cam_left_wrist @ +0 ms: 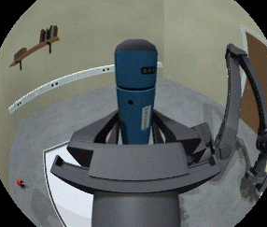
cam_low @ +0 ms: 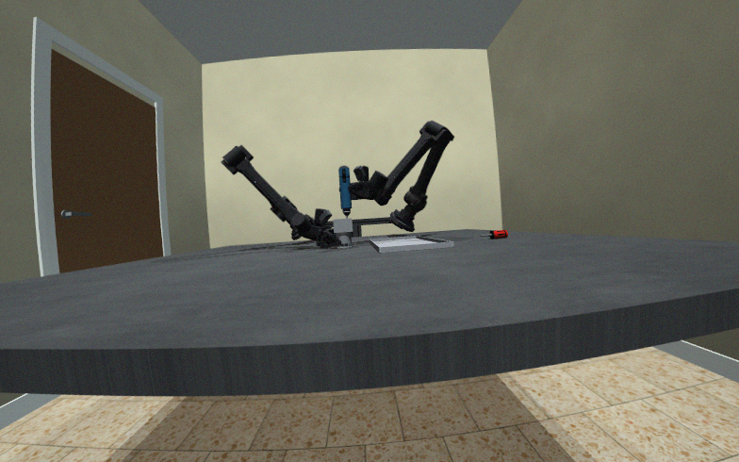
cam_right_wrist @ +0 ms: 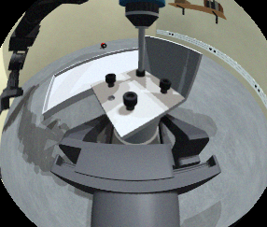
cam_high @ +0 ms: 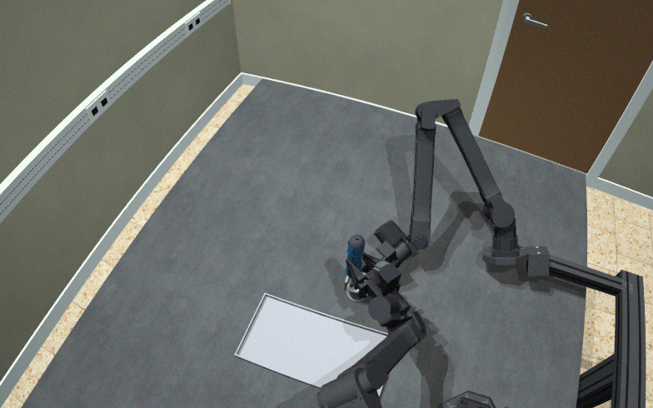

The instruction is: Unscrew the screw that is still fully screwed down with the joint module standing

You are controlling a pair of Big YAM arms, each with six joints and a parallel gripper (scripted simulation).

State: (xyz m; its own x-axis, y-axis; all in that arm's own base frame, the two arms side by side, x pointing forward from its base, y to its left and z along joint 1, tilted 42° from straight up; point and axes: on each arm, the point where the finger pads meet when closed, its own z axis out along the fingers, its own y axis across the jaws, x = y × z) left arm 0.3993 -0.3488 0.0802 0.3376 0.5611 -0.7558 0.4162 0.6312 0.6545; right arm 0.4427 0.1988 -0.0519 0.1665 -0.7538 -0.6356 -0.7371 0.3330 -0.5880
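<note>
Right now the grey bracket is 5 cm above my right hand. Round my right hand: flat white tray 4 cm ahead, 22 cm to the left, 2 cm below; red-handled screwdriver 10 cm ahead, 55 cm to the left, 1 cm below.
</note>
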